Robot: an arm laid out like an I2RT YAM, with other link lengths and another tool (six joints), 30 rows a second.
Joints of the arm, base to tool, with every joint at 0 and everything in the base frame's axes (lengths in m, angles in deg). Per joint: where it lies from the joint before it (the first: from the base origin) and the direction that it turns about. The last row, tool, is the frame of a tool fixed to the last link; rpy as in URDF.
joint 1: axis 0 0 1 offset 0.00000 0.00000 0.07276
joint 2: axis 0 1 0 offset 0.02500 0.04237 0.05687
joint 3: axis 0 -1 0 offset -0.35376 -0.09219 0.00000
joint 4: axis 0 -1 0 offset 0.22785 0.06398 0.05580
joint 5: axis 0 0 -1 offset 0.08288 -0.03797 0.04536
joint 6: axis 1 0 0 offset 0.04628 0.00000 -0.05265
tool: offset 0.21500 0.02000 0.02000 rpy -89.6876 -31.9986 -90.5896
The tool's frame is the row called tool.
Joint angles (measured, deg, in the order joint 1, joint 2, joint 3, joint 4, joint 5, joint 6), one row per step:
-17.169 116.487 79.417 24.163 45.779 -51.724
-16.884 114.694 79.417 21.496 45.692 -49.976
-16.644 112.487 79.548 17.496 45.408 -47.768
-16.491 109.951 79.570 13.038 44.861 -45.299
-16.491 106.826 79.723 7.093 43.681 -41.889
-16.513 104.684 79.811 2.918 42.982 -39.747
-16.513 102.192 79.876 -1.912 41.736 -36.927
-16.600 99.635 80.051 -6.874 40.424 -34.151
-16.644 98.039 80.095 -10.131 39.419 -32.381
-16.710 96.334 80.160 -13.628 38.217 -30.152
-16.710 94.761 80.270 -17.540 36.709 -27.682
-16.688 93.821 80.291 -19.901 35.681 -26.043
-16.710 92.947 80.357 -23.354 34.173 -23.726
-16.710 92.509 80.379 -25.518 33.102 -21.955
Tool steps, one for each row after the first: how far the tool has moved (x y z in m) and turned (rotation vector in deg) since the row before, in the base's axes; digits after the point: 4 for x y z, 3 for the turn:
-0.0055 0.0056 0.0081 1.044 -0.715 0.088
-0.0081 0.0064 0.0073 1.526 -0.370 0.125
-0.0104 0.0070 0.0073 1.792 -0.377 0.186
-0.0139 0.0085 0.0069 2.661 -0.489 0.336
-0.0113 0.0057 0.0036 1.770 -0.029 0.073
-0.0125 0.0084 0.0032 2.412 -0.326 0.329
-0.0141 0.0082 0.0035 2.466 -0.310 0.203
-0.0093 0.0062 0.0003 1.735 -0.016 0.227
-0.0101 0.0070 0.0001 2.108 -0.287 0.145
-0.0099 0.0089 -0.0032 2.562 -0.011 0.286
-0.0060 0.0061 -0.0026 1.722 -0.066 0.172
-0.0080 0.0082 -0.0081 2.659 0.441 0.137
-0.0047 0.0056 -0.0062 1.953 0.168 -0.026

